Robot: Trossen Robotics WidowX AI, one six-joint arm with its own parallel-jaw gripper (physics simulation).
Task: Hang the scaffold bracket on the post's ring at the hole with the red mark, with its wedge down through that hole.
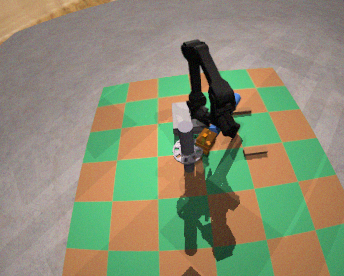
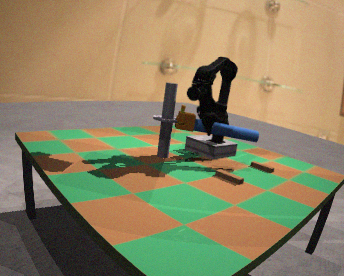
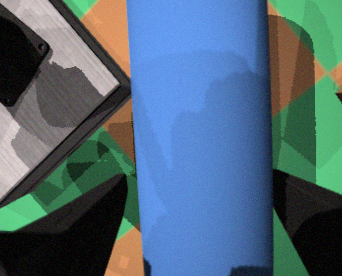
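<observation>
The grey post [image 1: 185, 137] [image 2: 168, 109] stands upright on the mat with a flat holed ring [image 1: 177, 154] [image 2: 158, 118] around it. The scaffold bracket has an orange head [image 1: 206, 139] [image 2: 185, 121] against the ring's right side and a blue tube [image 2: 234, 132] [image 3: 197, 137] [image 1: 237, 98] running level away from the post. A yellow wedge [image 2: 183, 108] sticks up from the head. The red mark is hidden. My gripper [image 2: 210, 128] [image 3: 196, 179] straddles the tube near the head, open, with both fingers standing clear of the tube's sides.
The arm's grey base block [image 1: 180, 112] [image 2: 209, 148] [image 3: 68, 68] sits just behind the post. Two brown bars [image 1: 255, 151] [image 1: 242, 112] [image 2: 229, 176] [image 2: 262, 167] lie on the checkered mat to the right.
</observation>
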